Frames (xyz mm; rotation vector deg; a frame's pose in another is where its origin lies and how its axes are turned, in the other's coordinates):
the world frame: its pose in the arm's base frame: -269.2 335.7 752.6 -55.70 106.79 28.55
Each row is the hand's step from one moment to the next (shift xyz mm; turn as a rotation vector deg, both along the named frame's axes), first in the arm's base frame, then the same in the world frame.
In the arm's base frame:
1: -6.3 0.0 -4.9 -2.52 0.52 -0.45
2: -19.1 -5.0 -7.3 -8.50 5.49 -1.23
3: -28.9 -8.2 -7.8 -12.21 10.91 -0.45
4: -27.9 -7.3 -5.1 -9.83 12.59 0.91
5: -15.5 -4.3 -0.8 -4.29 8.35 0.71
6: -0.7 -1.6 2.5 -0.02 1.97 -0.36
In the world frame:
1: 5.8 5.3 -1.2 0.79 2.35 -0.83
2: 13.1 12.7 -10.6 0.86 10.15 -0.39
3: 17.2 18.6 -18.0 -1.16 16.31 0.89
4: 14.2 18.1 -18.1 -3.62 15.34 2.72
5: 6.2 9.8 -11.2 -3.03 8.40 2.99
6: -1.4 -0.6 -2.7 -0.49 1.23 1.51

